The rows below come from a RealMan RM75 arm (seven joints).
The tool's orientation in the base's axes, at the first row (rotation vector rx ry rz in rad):
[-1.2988, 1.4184, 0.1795]
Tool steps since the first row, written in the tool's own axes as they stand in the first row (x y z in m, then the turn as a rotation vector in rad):
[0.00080, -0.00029, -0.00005, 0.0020, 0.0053, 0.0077]
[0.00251, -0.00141, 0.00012, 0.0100, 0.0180, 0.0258]
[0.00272, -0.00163, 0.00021, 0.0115, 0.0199, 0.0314]
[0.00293, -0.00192, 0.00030, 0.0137, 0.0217, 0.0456]
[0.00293, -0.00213, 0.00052, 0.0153, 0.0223, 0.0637]
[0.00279, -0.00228, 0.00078, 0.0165, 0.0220, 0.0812]
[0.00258, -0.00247, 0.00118, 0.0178, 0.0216, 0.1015]
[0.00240, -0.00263, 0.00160, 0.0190, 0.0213, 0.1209]
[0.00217, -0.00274, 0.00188, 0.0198, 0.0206, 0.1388]
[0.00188, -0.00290, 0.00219, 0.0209, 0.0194, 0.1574]
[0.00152, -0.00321, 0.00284, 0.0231, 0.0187, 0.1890]
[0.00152, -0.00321, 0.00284, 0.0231, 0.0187, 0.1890]
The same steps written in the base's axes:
[0.00040, -0.00061, -0.00044, 0.0012, 0.0064, -0.0070]
[0.00179, -0.00190, -0.00122, 0.0045, 0.0196, -0.0262]
[0.00206, -0.00204, -0.00130, 0.0069, 0.0235, -0.0303]
[0.00239, -0.00221, -0.00133, 0.0146, 0.0331, -0.0378]
[0.00268, -0.00213, -0.00129, 0.0255, 0.0455, -0.0455]
[0.00291, -0.00192, -0.00120, 0.0366, 0.0573, -0.0523]
[0.00324, -0.00158, -0.00107, 0.0495, 0.0710, -0.0600]
[0.00357, -0.00123, -0.00099, 0.0617, 0.0842, -0.0674]
[0.00376, -0.00094, -0.00085, 0.0732, 0.0964, -0.0737]
[0.00400, -0.00060, -0.00064, 0.0856, 0.1087, -0.0803]
[0.00453, -0.00004, -0.00042, 0.1057, 0.1300, -0.0924]
[0.00453, -0.00004, -0.00042, 0.1057, 0.1300, -0.0924]

